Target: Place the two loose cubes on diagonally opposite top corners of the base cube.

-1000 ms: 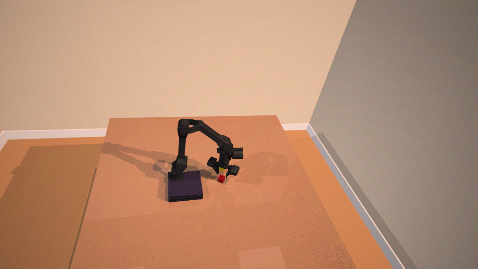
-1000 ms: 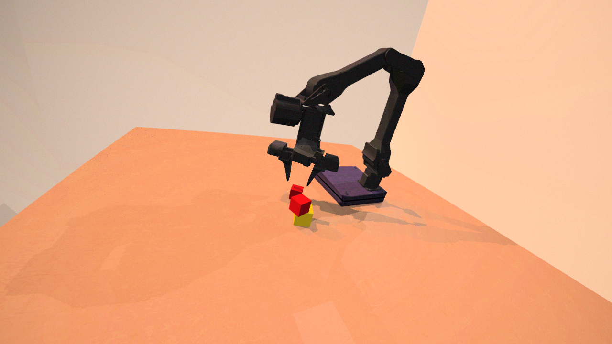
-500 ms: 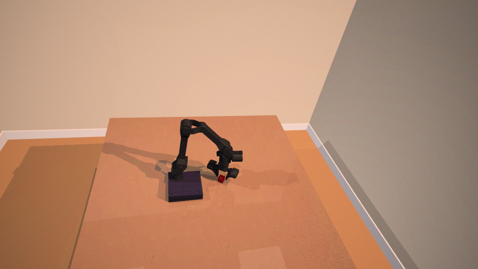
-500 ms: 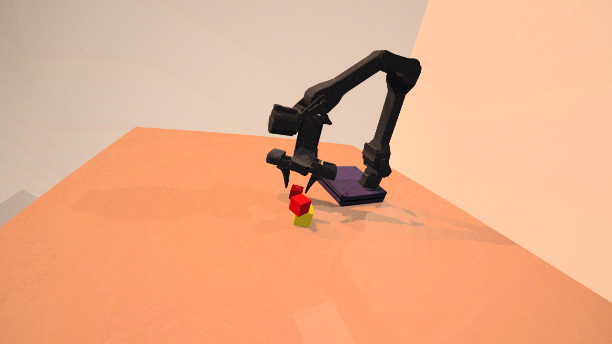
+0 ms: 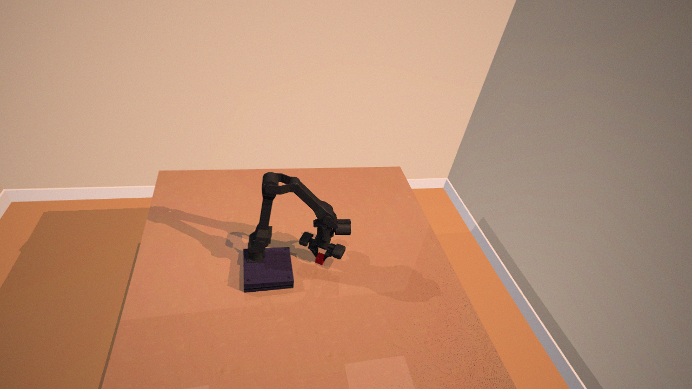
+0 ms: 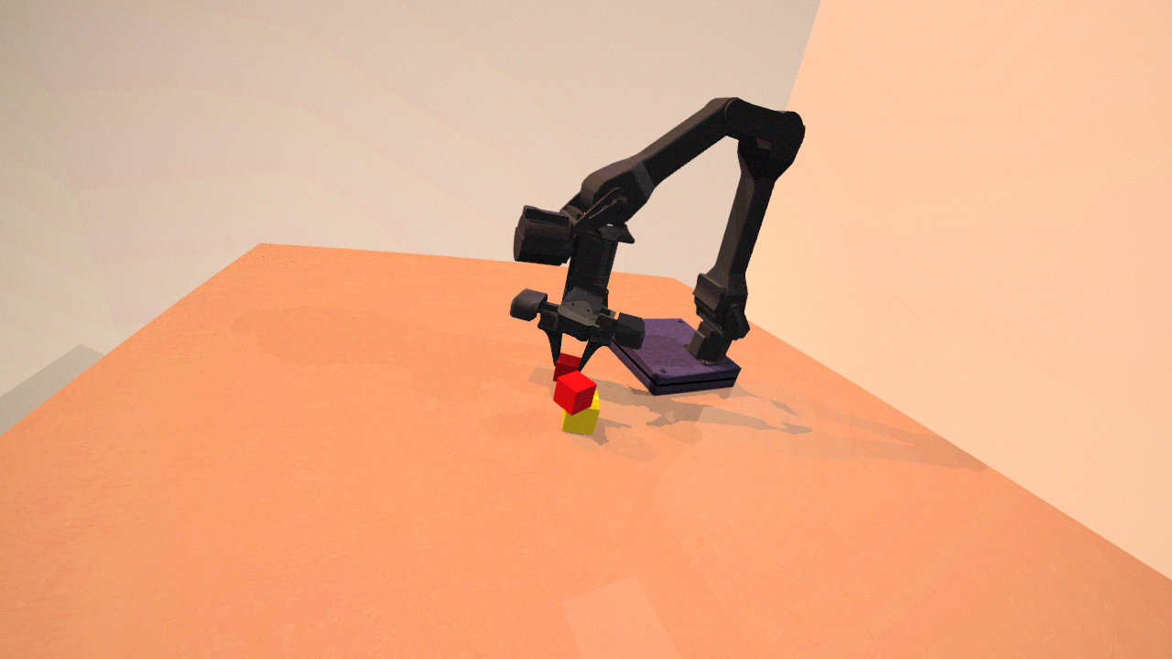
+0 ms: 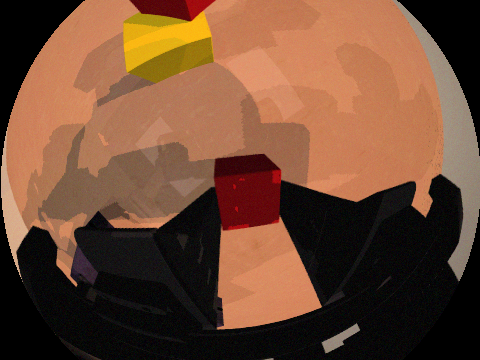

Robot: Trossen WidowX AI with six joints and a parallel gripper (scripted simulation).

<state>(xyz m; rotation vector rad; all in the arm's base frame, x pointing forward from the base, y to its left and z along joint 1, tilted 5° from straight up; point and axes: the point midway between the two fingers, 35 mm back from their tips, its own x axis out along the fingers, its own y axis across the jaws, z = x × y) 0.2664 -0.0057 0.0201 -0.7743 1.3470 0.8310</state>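
The yellow base cube lies 2 cm ahead of my gripper tip and 10 cm to the left of it.
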